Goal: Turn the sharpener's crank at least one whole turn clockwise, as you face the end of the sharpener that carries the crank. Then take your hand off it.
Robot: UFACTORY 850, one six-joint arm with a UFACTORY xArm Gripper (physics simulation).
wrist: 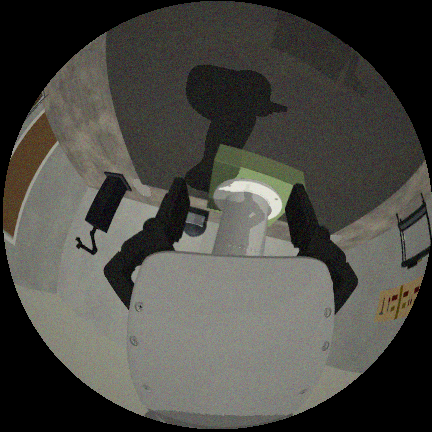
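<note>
A black box-shaped body with a flat flange at its upper end shows at the left of the wrist view; it looks like the sharpener. A thin, bent black crank sticks out of its lower end, with a short handle at the left. My gripper is open, with its two black fingers wide apart and nothing between them. The sharpener and crank lie well to the left of the left finger, and neither finger touches them. The exact distance cannot be told from this view.
A green block with a white ring and a grey cylinder shows beyond the fingers. A small dark rounded object is beside the left finger. A dark surface carries the arm's shadow. A black frame and tool board are at right.
</note>
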